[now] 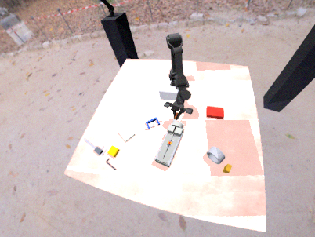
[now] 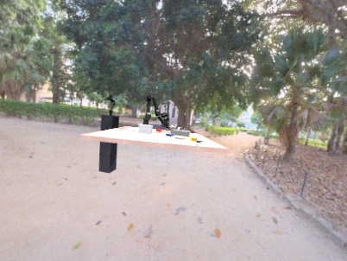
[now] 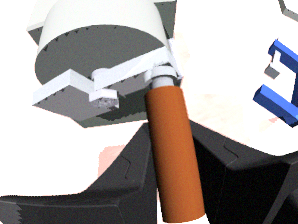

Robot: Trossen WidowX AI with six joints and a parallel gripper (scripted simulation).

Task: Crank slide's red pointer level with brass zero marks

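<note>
The crank handle lies 2 cm behind my gripper tip and 2 cm above it. Also, from my gripper tip: white tile (19 cm ahead, 31 cm to the right, 7 cm below); red pointer (17 cm ahead, 2 cm to the left); red block (19 cm behind, 24 cm to the left, 6 cm below).
</note>
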